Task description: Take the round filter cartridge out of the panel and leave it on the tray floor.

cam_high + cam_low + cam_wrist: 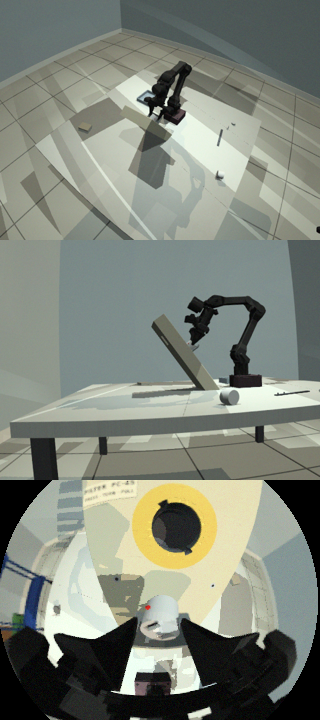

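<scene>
Now: gripper tip 31 cm to the left of the tray, 31 cm past it and 21 cm above it. Also, from my gripper tip: round filter cartridge: right at my gripper tip; tan pad: 46 cm to the right, 25 cm ahead, 21 cm below.
</scene>
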